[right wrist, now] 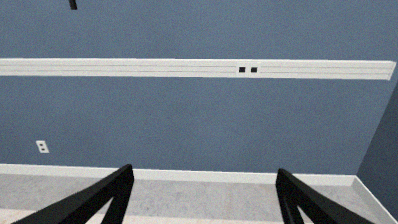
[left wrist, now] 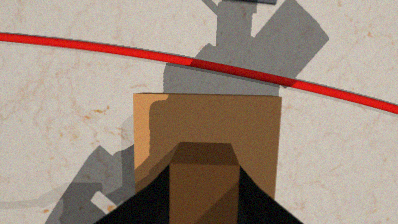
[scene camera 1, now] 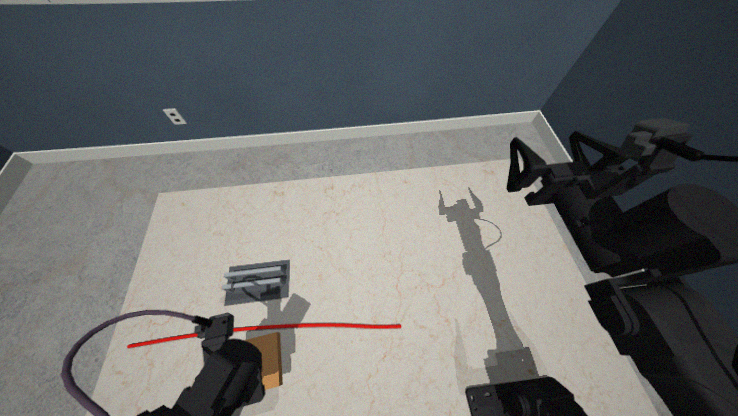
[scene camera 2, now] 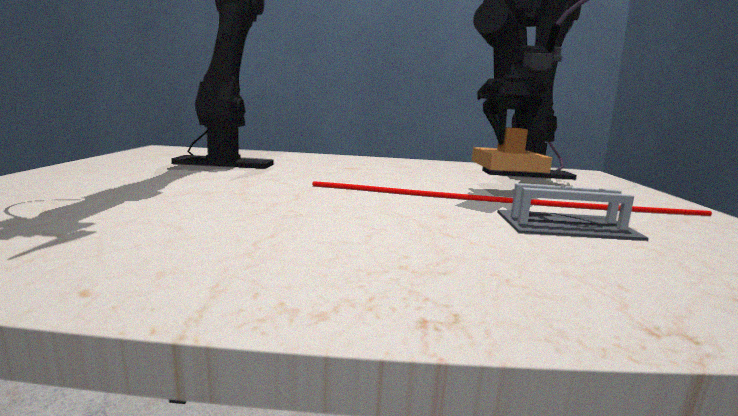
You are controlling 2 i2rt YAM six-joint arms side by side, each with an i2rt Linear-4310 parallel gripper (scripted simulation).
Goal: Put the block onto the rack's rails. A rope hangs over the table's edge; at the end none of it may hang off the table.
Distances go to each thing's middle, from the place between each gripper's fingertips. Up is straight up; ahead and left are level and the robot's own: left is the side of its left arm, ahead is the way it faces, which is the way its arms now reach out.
Scene:
My left hand (scene camera 2: 512,144) is 190 mm short of the grey rack (scene camera 2: 540,223) and 70 mm above it. Round my left hand: orange block (scene camera 2: 510,156) 20 mm below.
Right now the orange block is 570 mm to the left of my right hand (scene camera 1: 542,137), 330 mm below it and 160 mm behind it. Round my right hand: grey rack (580 mm to the left, 390 mm below, 30 mm ahead).

